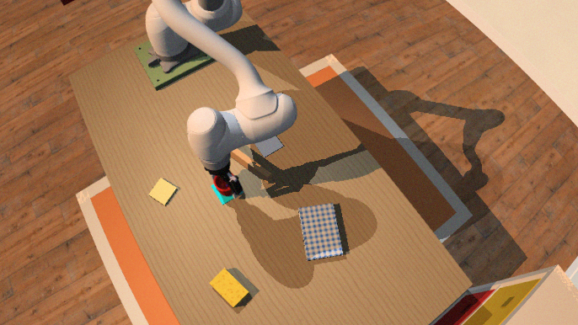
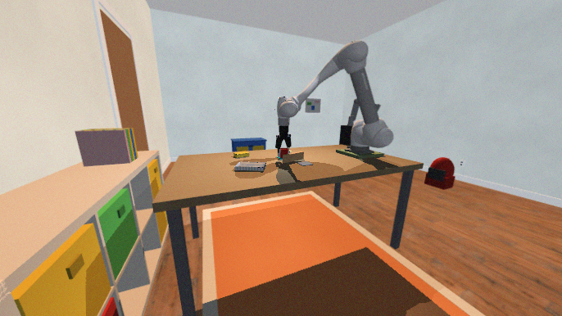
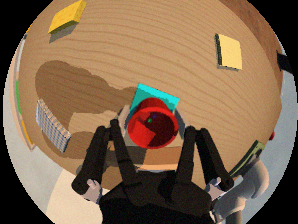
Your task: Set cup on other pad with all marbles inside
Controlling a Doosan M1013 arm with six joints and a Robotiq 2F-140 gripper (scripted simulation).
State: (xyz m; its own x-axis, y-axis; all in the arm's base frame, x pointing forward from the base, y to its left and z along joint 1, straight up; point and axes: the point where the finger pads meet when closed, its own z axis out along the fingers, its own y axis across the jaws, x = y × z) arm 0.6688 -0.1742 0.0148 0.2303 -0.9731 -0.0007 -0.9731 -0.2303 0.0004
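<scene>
My gripper is now 20 mm above the red cup. From my hand the other things lie so: cyan pad: 50 mm below; grey pad: 220 mm to the left, 50 mm below, 50 mm behind; wooden rail: 110 mm to the left, 30 mm behind, 20 mm below.
</scene>
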